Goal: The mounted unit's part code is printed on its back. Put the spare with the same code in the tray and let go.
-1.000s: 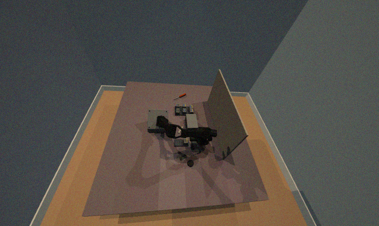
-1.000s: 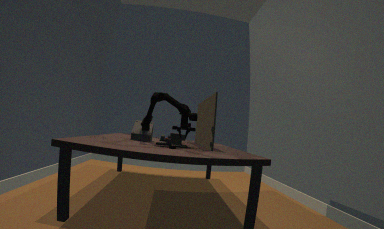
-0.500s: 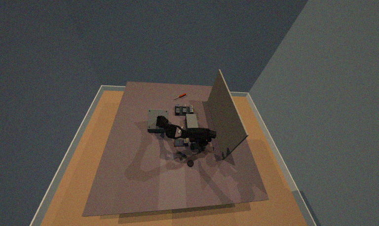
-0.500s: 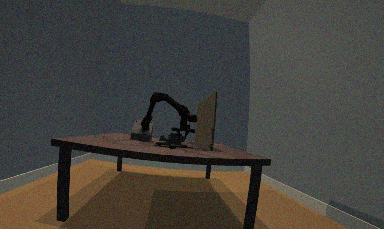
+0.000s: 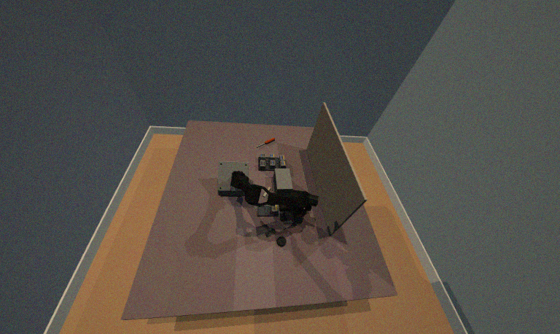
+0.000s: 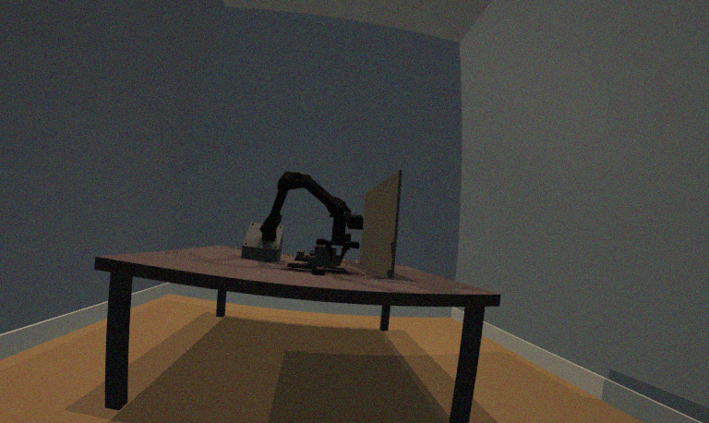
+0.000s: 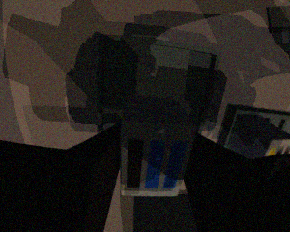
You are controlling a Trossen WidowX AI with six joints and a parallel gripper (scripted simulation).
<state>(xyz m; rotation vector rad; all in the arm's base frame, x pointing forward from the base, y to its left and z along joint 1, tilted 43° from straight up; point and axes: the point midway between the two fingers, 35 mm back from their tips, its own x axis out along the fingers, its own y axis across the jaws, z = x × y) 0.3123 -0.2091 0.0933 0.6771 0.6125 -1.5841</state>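
My gripper tip is 30 mm above the grey tray. Round my gripper tip: dark round object (90 mm behind, 160 mm to the right, 30 mm below); grey mounted unit (30 mm behind, 210 mm to the left, 20 mm above); flat piece (140 mm behind, 100 mm to the right, 30 mm below).
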